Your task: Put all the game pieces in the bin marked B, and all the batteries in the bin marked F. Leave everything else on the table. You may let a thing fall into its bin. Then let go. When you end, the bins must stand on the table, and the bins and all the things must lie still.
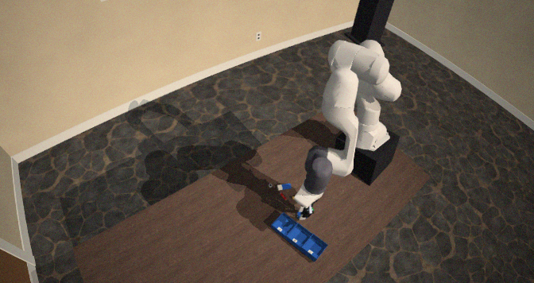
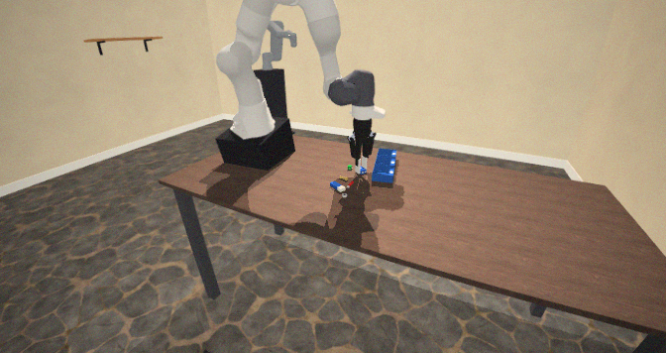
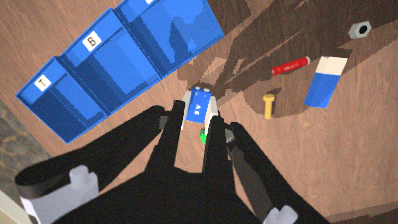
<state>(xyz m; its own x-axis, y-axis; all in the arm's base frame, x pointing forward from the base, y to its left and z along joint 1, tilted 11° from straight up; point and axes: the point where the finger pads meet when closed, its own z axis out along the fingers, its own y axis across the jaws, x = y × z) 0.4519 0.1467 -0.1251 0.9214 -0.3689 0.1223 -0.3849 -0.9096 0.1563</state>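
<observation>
My gripper is now 3 cm above the blue battery and 1 cm short of it. The rest, counted from my hand: yellow piece (10 cm to the right, 3 cm below, 2 cm behind); blue bin block (9 cm to the left, 7 cm ahead, 1 cm below); green game piece (6 cm behind, 3 cm below).
</observation>
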